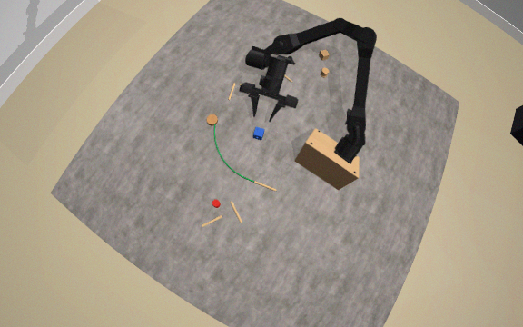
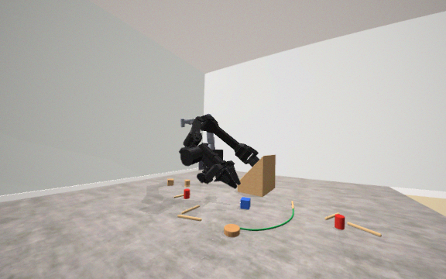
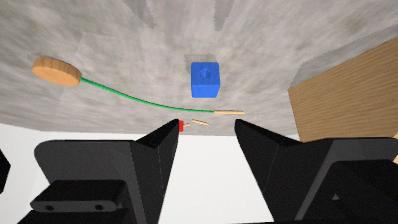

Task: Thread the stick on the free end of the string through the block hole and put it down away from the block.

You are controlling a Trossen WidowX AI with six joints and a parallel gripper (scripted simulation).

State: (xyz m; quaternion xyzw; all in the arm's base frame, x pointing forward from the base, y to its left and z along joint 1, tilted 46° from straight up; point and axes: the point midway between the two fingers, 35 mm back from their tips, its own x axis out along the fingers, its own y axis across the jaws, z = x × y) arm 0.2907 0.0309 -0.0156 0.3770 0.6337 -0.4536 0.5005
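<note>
Now: the blue block 10 mm behind my gripper tip, 20 mm to the left of it and 60 mm below it. Round my gripper tip: wooden cylinder 40 mm behind, 360 mm to the right, 60 mm below; small wooden cube 10 mm ahead, 440 mm to the right, 60 mm below; round wooden button 150 mm ahead, 90 mm to the left, 70 mm below.
</note>
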